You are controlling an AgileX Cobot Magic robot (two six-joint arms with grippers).
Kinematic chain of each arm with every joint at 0, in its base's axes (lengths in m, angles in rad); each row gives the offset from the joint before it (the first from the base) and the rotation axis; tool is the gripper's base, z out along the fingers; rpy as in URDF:
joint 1: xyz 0 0 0.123 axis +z
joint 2: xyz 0 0 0 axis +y
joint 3: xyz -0.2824 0 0.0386 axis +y
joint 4: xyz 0.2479 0 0.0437 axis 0.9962 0 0.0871
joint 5: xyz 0 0 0 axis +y
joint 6: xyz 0.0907 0 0.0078 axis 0.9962 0 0.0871
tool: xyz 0 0 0 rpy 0 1.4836 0
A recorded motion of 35 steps. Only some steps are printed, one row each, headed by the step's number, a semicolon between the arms.
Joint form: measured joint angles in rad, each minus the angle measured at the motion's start. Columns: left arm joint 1, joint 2, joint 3, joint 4, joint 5, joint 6; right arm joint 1, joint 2, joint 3, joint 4, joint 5, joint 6.
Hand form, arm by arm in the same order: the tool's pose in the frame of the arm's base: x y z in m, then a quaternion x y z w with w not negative. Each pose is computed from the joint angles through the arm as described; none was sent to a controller.
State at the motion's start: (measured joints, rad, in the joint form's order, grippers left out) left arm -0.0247 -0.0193 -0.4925 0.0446 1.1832 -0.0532; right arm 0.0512 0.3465 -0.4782 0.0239 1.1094 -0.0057
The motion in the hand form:
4: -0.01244 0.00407 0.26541 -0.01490 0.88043 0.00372 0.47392; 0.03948 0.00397 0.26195 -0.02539 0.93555 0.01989 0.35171
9: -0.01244 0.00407 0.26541 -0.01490 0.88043 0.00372 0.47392; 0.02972 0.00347 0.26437 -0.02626 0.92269 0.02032 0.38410
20: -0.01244 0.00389 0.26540 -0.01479 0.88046 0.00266 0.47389; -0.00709 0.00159 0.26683 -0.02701 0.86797 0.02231 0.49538
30: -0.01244 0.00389 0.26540 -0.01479 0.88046 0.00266 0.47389; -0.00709 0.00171 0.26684 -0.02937 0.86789 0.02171 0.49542
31: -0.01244 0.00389 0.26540 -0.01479 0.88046 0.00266 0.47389; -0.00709 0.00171 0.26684 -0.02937 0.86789 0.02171 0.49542
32: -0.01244 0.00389 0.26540 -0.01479 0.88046 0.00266 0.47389; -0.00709 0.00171 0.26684 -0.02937 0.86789 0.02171 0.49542
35: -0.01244 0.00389 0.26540 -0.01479 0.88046 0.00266 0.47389; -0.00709 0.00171 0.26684 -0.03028 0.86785 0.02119 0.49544
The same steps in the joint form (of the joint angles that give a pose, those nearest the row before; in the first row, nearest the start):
4: 0.0000 0.0000 0.0000 0.0000 0.0000 0.0000; 0.0002 -0.0374 0.0000 -0.0001 -0.0019 0.0002
9: 0.0000 0.0000 0.0000 0.0000 0.0000 0.0000; 0.0001 -0.1071 0.0000 -0.0001 -0.0019 -0.0017
20: 0.0000 0.0000 0.0000 -0.0021 0.0000 0.0000; 0.0000 -0.3617 0.0000 0.0000 0.0045 -0.0036
30: 0.0000 0.0000 0.0000 -0.0021 0.0000 0.0000; 0.0000 -0.3616 0.0000 0.0014 0.0045 -0.0089
31: 0.0000 0.0000 0.0000 -0.0021 0.0000 0.0000; 0.0000 -0.3616 0.0000 0.0014 0.0045 -0.0089
32: 0.0000 0.0000 0.0000 -0.0021 0.0000 0.0000; 0.0000 -0.3616 0.0000 0.0014 0.0045 -0.0089
35: 0.0000 0.0000 0.0000 -0.0021 0.0000 0.0000; 0.0000 -0.3616 0.0000 0.0014 0.0045 -0.0110

